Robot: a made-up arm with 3 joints. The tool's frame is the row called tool.
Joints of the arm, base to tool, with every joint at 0 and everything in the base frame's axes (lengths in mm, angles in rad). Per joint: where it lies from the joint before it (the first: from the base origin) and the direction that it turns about. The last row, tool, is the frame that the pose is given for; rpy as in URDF.
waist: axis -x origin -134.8 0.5 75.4
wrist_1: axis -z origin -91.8 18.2 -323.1
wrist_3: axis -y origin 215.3 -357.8 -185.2
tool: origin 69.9 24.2 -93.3 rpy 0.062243 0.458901 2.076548
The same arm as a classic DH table. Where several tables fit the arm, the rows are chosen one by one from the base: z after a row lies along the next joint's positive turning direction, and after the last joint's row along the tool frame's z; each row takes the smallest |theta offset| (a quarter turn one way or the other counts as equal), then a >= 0, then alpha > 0; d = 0 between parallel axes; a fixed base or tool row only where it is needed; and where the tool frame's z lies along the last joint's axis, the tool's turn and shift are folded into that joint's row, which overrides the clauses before.
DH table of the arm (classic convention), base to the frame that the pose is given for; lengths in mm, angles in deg. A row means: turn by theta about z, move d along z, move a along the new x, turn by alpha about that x. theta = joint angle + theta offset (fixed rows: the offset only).
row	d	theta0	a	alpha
base (fixed)	75.4	90	0.5	-90
waist	226.6	0	18.2	-90
wrist_1	508.3	90	215.3	-90
wrist_3	285.8	10.12	52.4	-114.64
tool (fixed)	-114.6	120.36	0	0

